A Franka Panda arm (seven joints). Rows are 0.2 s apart.
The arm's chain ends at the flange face. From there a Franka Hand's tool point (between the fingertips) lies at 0.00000 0.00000 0.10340 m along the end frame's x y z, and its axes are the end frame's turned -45 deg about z.
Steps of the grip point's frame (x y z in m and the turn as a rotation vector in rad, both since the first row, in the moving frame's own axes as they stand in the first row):
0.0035, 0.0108, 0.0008, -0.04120, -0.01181, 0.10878
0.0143, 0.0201, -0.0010, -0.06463, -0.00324, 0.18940
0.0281, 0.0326, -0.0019, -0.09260, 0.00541, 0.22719
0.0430, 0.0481, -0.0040, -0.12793, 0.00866, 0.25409
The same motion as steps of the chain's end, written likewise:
0.0082, 0.0012, 0.0009, -0.03748, 0.02078, 0.10878
0.0203, -0.0013, -0.0008, -0.04799, 0.04341, 0.18940
0.0365, -0.0039, -0.0015, -0.06165, 0.06930, 0.22719
0.0557, -0.0063, -0.0032, -0.08434, 0.09658, 0.25409

